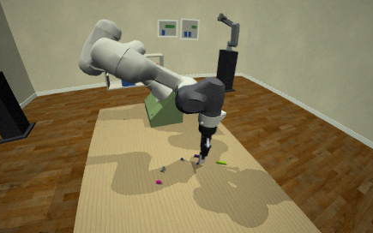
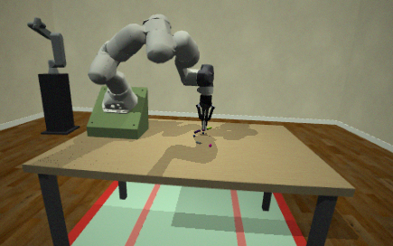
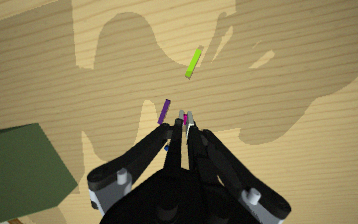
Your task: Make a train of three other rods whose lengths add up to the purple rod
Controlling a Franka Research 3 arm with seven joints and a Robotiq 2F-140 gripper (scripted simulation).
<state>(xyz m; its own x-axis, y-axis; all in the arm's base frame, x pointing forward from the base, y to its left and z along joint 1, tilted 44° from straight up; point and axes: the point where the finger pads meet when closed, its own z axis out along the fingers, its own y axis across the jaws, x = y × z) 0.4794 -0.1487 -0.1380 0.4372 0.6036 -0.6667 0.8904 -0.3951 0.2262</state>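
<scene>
The purple rod lies 4 cm behind my hand, 2 cm to the left of it and 5 cm below it. The rest, counted from my hand: dark blue piece (7 cm behind, 8 cm to the right, 5 cm below); then grey rod (5 cm behind, 19 cm to the right, 5 cm below); then lime rod (4 cm ahead, 10 cm to the left, 5 cm below).
</scene>
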